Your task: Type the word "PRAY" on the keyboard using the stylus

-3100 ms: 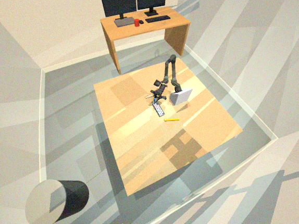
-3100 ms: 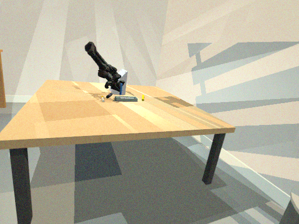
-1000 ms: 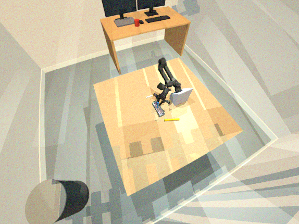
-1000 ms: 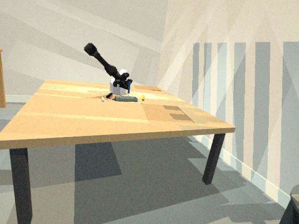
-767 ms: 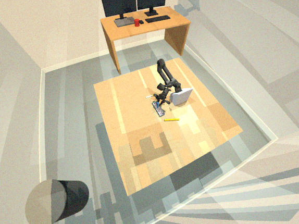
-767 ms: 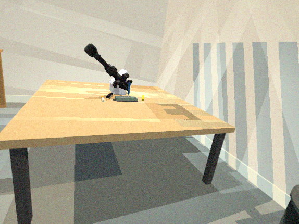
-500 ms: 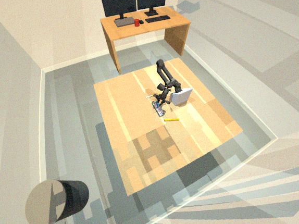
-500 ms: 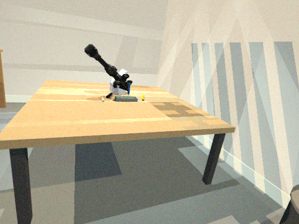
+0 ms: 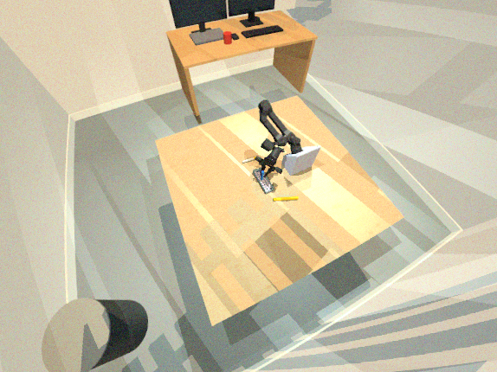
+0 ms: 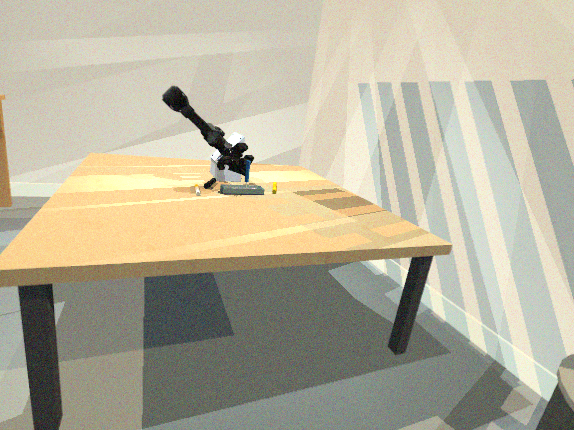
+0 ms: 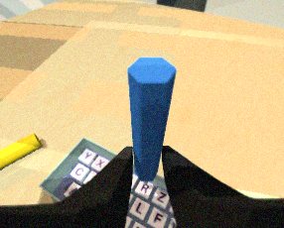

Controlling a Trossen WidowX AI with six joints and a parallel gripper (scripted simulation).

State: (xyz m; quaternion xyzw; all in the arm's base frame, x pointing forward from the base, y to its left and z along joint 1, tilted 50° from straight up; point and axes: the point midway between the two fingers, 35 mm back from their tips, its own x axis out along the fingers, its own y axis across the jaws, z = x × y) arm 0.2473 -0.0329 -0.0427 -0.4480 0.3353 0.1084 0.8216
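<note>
My gripper tip is 17 cm to the right of the yellow cylinder, 8 cm past it and 8 cm above it. From my gripper tip the other things lie so: dark marker 13 cm to the right, 12 cm behind, 7 cm below; small white pen 20 cm to the right, 8 cm below, 4 cm behind; blue stylus 2 cm below.
</note>
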